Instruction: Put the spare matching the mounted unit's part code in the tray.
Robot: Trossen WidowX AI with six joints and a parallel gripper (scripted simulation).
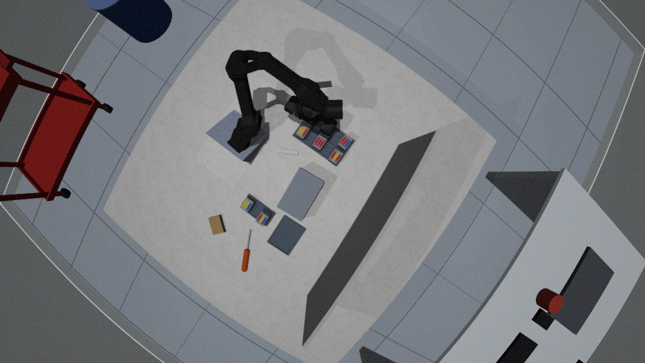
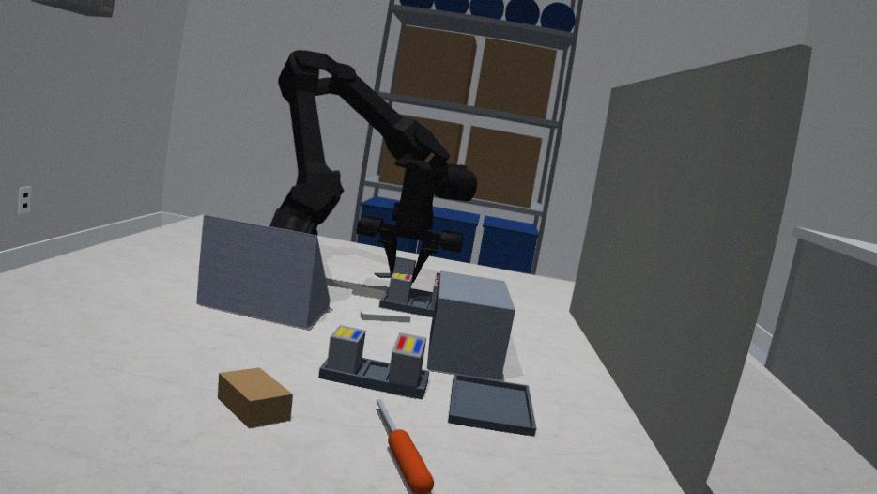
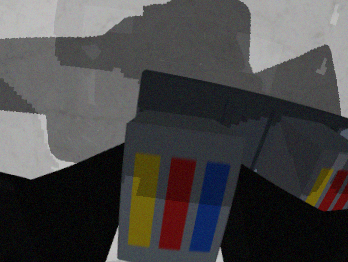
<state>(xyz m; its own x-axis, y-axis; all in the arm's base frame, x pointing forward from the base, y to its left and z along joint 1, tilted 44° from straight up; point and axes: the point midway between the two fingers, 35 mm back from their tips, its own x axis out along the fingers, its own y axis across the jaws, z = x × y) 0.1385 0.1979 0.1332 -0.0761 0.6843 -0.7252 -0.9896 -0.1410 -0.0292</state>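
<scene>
Right now my gripper tip is 200 mm short of the dark tray, 400 mm to the left of it and 30 mm above it. Also, from my gripper tip: rack: 60 mm ahead, 390 mm to the right, 20 mm below; grey spare block: 30 mm above; mounted unit: 150 mm ahead, 220 mm to the right, 20 mm above.
</scene>
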